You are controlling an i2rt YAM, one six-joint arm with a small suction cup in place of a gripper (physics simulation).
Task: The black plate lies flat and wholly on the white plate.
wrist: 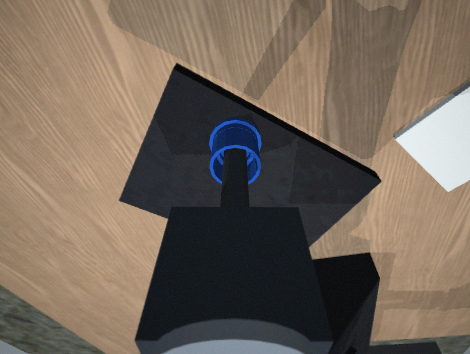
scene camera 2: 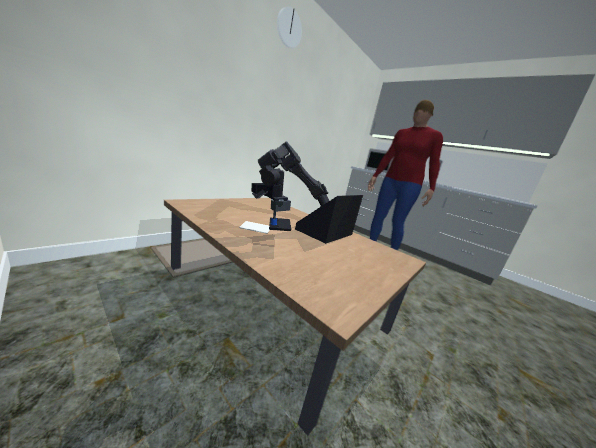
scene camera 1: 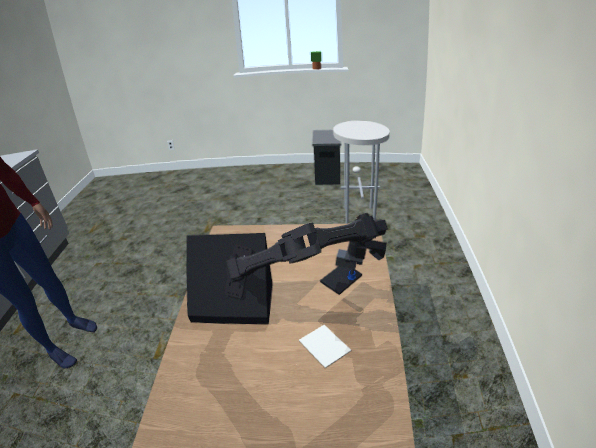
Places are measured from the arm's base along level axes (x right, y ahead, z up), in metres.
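Where they show: end effector, tool point: (wrist: 235,133) (scene camera 2: 273,226) (scene camera 1: 350,279); arm's base, origin of the base link: (scene camera 2: 327,207) (scene camera 1: 238,271).
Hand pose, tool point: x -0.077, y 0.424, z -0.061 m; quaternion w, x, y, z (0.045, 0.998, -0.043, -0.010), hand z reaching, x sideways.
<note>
Each offset is from my tool point to the top centre of the thing. Level surfaces: height alone.
The black plate @[dx +0.005, dy -0.037, dz +0.018 m] (scene camera 1: 335,284) (scene camera 2: 283,225) (wrist: 178,159) is a thin dark square. It hangs tilted on my suction cup (scene camera 1: 352,276) (scene camera 2: 273,222) (wrist: 235,142), a little above the wooden table @[dz -0.108 m] (scene camera 1: 269,386) (scene camera 2: 336,284), and the cup sits near its middle. The white plate @[dx +0.255, dy -0.067, dz -0.103 m] (scene camera 1: 325,345) (scene camera 2: 254,226) (wrist: 441,145) lies flat on the table, nearer the front in scene camera 1 and apart from the black plate. In the wrist view only one corner of it shows, at the right edge.
The arm's black base box (scene camera 1: 211,284) (scene camera 2: 332,219) stands on the table to the left of the plates. A person (scene camera 1: 18,241) (scene camera 2: 409,164) stands beside the table by grey drawers. A stool (scene camera 1: 361,132) stands behind the table's far end.
</note>
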